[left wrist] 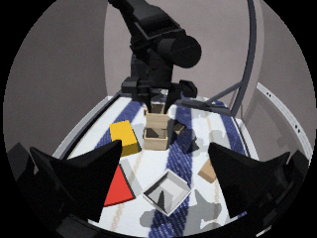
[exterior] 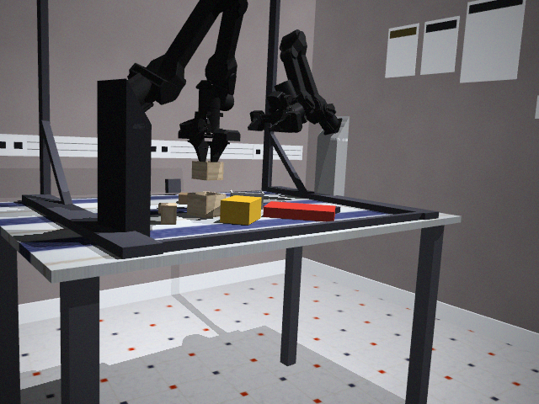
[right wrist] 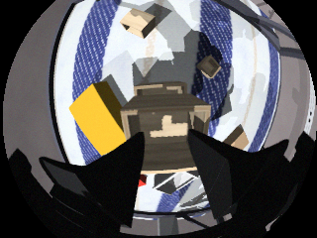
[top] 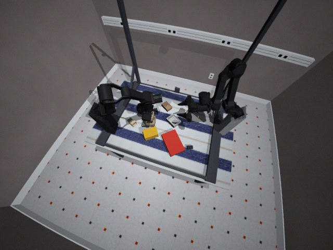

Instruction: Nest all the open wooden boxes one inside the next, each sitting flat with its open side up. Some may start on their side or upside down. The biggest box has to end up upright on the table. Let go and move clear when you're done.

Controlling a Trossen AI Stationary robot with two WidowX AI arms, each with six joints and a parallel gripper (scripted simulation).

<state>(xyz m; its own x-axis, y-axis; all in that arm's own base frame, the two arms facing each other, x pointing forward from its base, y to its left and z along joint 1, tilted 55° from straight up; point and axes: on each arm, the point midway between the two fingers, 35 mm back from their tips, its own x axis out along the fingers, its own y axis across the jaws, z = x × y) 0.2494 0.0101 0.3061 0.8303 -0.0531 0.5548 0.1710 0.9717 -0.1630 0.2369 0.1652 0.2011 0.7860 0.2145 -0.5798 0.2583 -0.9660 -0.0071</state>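
The medium wooden box is 50 mm below my right hand. Round my right hand: white box (10 mm behind, 200 mm to the left, 140 mm below); tiny wooden box (100 mm behind, 60 mm to the right, 160 mm below); brown block (170 mm behind, 140 mm to the left, 150 mm below).
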